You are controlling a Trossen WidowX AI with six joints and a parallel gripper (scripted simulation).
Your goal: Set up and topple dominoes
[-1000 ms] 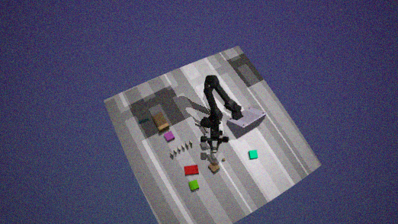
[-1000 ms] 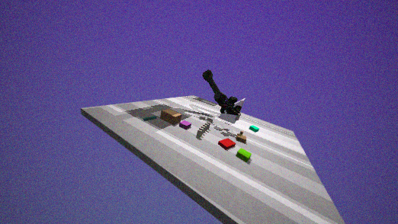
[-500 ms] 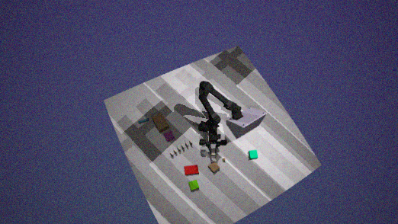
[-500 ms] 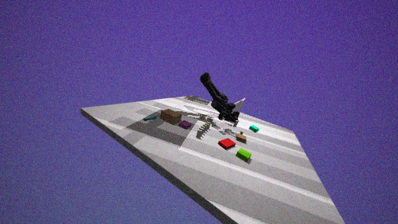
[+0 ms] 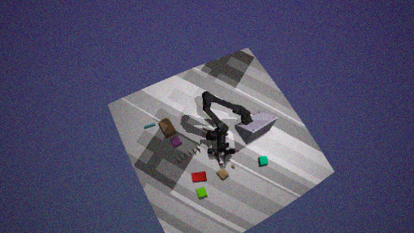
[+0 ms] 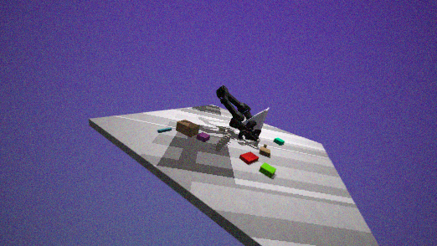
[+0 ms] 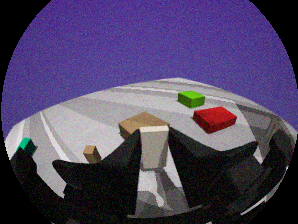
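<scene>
My gripper tip is now 20 mm short of the tan block, 60 mm to the right of it and 40 mm above it. Also, from my gripper tip: tiny cube (70 mm behind, 50 mm to the left, 40 mm below); then red block (170 mm ahead, 10 mm to the right, 50 mm below); then teal-green block (280 mm behind, 130 mm to the left, 40 mm below).
</scene>
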